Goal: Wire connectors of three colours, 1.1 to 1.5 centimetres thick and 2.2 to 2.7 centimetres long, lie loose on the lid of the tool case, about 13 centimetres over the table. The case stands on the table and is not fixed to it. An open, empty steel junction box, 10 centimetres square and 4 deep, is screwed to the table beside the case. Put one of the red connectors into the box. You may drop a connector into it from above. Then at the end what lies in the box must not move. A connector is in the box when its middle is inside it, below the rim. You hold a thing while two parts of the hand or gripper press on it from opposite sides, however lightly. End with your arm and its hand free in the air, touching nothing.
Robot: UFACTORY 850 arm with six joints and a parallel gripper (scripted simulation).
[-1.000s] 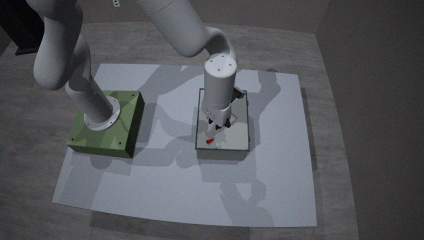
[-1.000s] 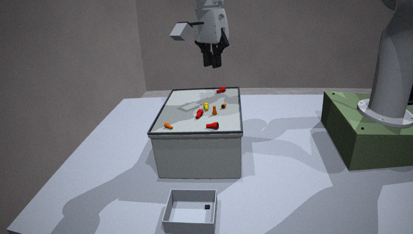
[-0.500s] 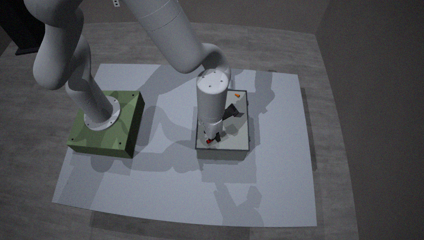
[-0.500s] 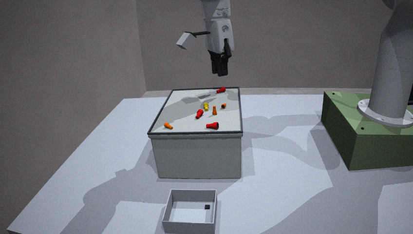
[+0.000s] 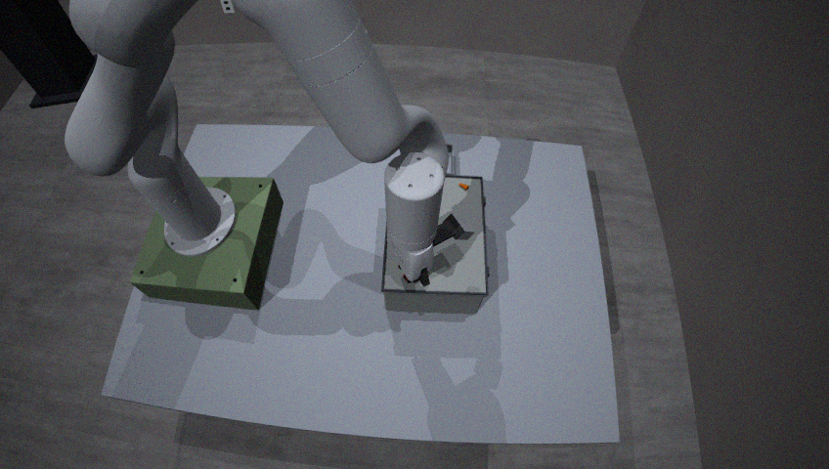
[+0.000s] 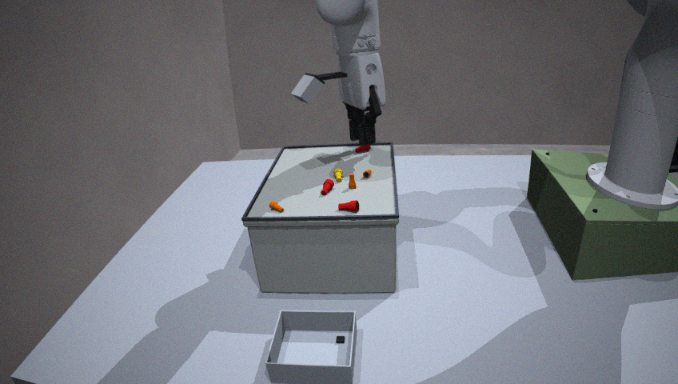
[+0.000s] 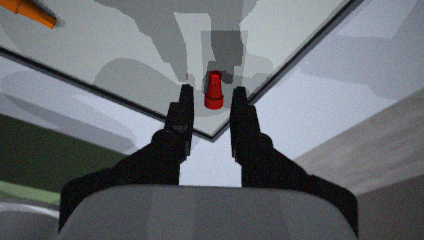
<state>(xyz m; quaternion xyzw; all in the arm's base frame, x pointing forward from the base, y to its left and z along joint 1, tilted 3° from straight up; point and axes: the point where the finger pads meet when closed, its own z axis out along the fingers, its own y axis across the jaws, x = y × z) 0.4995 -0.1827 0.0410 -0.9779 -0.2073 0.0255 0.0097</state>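
My gripper is now 120 mm to the right of the yellow connector, 50 mm short of it and 30 mm above it. Round my hand: tool case 110 mm to the left, 80 mm below, 70 mm ahead.
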